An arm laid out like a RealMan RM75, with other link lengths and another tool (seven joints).
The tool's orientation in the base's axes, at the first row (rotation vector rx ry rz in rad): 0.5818 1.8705 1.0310
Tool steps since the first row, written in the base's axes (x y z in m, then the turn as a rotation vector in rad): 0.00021 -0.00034 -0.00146 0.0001 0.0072 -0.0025; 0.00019 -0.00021 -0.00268 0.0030 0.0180 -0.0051; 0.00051 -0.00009 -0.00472 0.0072 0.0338 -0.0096; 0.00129 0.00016 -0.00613 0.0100 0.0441 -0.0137; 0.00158 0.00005 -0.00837 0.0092 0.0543 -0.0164; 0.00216 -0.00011 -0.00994 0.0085 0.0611 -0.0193
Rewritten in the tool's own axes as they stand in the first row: 0.00035 -0.00141 0.00041 0.0064 0.0018 0.0037; 0.00104 -0.00237 0.00075 0.0141 0.0054 0.0114; 0.00195 -0.00402 0.00160 0.0257 0.0101 0.0229; 0.00243 -0.00508 0.00274 0.0338 0.0122 0.0307; 0.00329 -0.00703 0.00351 0.0429 0.0155 0.0349; 0.00364 -0.00845 0.00435 0.0496 0.0168 0.0379
